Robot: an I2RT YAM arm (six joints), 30 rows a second.
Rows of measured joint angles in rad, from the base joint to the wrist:
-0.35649 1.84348 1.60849 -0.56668 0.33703 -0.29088
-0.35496 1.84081 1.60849 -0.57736 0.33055 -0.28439
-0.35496 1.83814 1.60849 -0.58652 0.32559 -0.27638
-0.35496 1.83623 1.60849 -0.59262 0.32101 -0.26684
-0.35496 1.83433 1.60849 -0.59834 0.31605 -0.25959
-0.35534 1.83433 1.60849 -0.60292 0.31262 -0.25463
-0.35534 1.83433 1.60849 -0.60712 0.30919 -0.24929
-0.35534 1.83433 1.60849 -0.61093 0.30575 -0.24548
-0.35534 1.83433 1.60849 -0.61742 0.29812 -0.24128
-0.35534 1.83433 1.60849 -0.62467 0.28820 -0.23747
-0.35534 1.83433 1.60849 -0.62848 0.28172 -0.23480
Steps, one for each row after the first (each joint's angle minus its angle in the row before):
0.00153 -0.00267 0.00000 -0.01068 -0.00648 0.00649
0.00000 -0.00267 0.00000 -0.00916 -0.00496 0.00801
0.00000 -0.00191 0.00000 -0.00610 -0.00458 0.00954
0.00000 -0.00190 0.00000 -0.00572 -0.00496 0.00725
-0.00038 0.00000 0.00000 -0.00458 -0.00343 0.00496
0.00000 0.00000 0.00000 -0.00420 -0.00343 0.00534
0.00000 0.00000 0.00000 -0.00381 -0.00344 0.00381
0.00000 0.00000 0.00000 -0.00649 -0.00763 0.00420
0.00000 0.00000 0.00000 -0.00725 -0.00992 0.00381
0.00000 0.00000 0.00000 -0.00381 -0.00648 0.00267

